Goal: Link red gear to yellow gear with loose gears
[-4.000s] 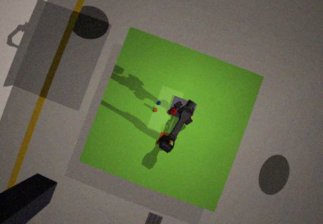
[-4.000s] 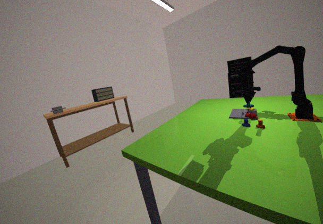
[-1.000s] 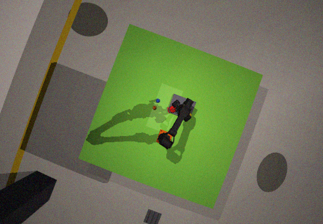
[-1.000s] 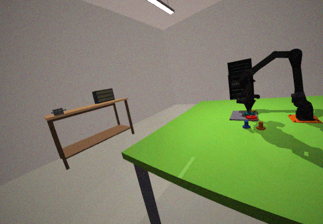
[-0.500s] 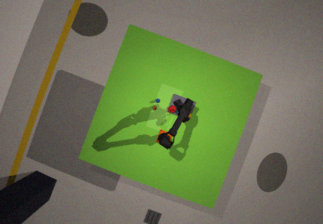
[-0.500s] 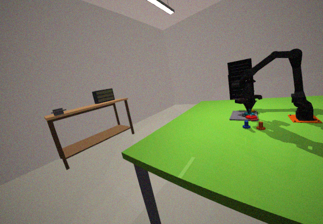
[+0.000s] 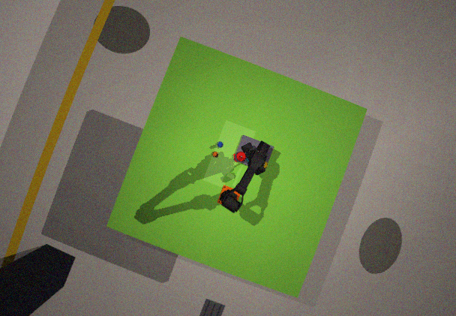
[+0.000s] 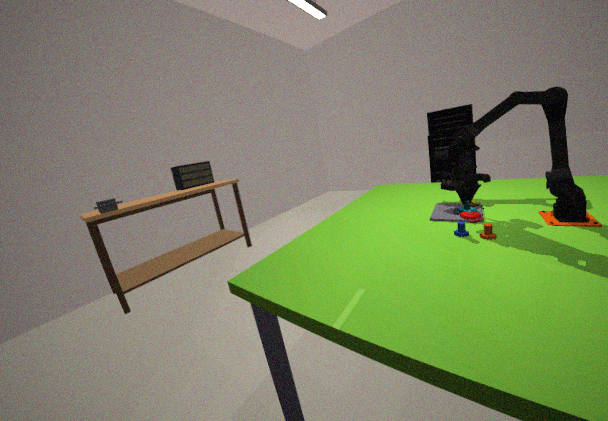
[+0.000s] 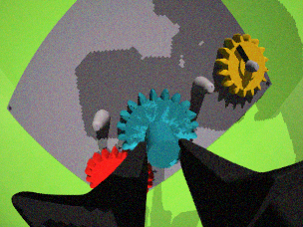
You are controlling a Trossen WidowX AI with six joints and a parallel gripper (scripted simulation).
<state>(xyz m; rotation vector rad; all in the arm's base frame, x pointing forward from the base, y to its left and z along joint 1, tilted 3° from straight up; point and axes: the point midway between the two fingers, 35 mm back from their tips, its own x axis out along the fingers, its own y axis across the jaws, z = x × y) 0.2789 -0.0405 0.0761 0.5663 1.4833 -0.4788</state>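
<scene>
Now: the teal gear 10 mm below my gripper tip. The rest, counted from my gripper tip: red gear: 60 mm to the left, 20 mm below, 10 mm behind; then blue gear: 210 mm to the left, 20 mm below; then yellow gear: 90 mm to the right, 20 mm below, 10 mm behind.
</scene>
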